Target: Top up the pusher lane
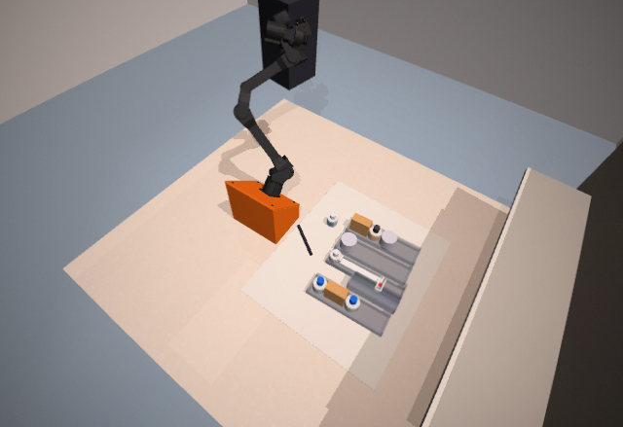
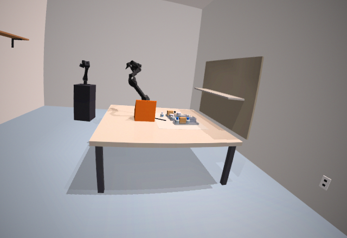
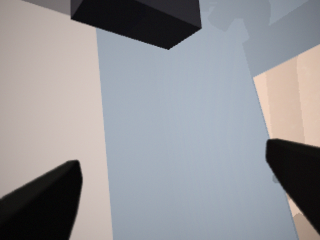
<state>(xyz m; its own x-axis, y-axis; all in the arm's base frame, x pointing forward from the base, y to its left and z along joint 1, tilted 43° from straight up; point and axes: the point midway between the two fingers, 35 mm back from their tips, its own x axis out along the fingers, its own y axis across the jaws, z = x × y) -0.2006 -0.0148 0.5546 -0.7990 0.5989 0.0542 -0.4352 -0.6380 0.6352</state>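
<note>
My gripper tip is 48 cm short of the black stick, 38 cm to the left of it and 49 cm above it. Round my gripper tip: red mark 81 cm ahead, 36 cm to the right, 43 cm below.
</note>
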